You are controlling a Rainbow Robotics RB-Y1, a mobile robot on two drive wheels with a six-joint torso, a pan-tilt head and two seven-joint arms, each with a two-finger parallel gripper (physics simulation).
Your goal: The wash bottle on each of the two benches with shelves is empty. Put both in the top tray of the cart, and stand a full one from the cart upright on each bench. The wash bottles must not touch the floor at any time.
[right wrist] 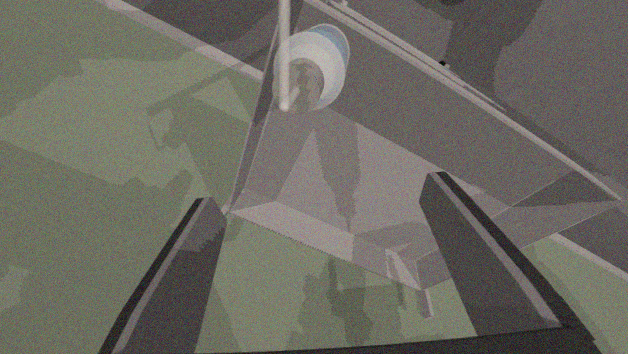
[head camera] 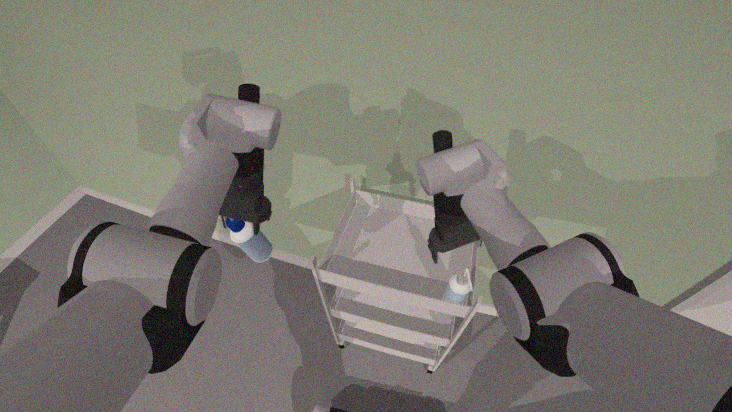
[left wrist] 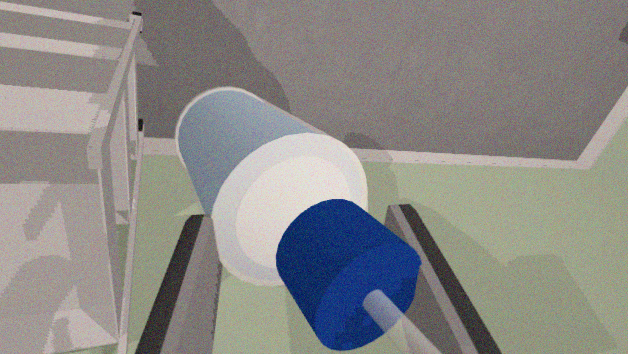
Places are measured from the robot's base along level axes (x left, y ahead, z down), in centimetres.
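Where they show: left gripper, fingertip midpoint: (head camera: 241,228) (left wrist: 303,229); right gripper, fingertip midpoint: (right wrist: 318,198) (head camera: 456,252).
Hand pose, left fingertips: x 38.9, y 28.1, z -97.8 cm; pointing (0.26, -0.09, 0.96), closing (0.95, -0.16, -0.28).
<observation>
After its pixels a point has its place.
My left gripper (head camera: 240,226) @(x 38.9, y 28.1, z -97.8 cm) (left wrist: 303,229) @(x 38.9, y 28.1, z -97.8 cm) is shut on a wash bottle (head camera: 256,247) @(x 36.1, y 26.9, z -93.5 cm) (left wrist: 235,130) @(x 37.1, y 25.9, z -94.7 cm) with a blue cap, white shoulder and pale blue body. It holds the bottle in the air beside the cart (head camera: 379,290) @(x 10.5, y 34.9, z -70.4 cm) (right wrist: 310,232) @(x -0.6, y 67.0, z -70.1 cm), tilted in the views. A second wash bottle (head camera: 457,289) @(x -9.3, y 35.6, z -77.2 cm) (right wrist: 332,65) @(x -8.6, y 36.2, z -77.3 cm), with a white shoulder, a greyish top and a pale spout, stands in the cart's top tray at the near right corner. My right gripper (head camera: 457,250) @(x -6.8, y 39.6, z -87.3 cm) (right wrist: 318,198) @(x -6.8, y 39.6, z -87.3 cm) is open and empty above the right part of that tray, apart from the bottle. The benches' shelves do not show clearly.
The cart has raised tray rims and lower shelves between thin posts. Behind it are a green wall (head camera: 589,76) @(x -31.7, y 69.2, z -121.2 cm) and a pale skirting strip (left wrist: 450,160) @(x 155.6, y 81.4, z -7.5 cm). A pale surface (head camera: 712,307) @(x -125.0, y 60.6, z -46.8 cm) shows at the right edge of the head view.
</observation>
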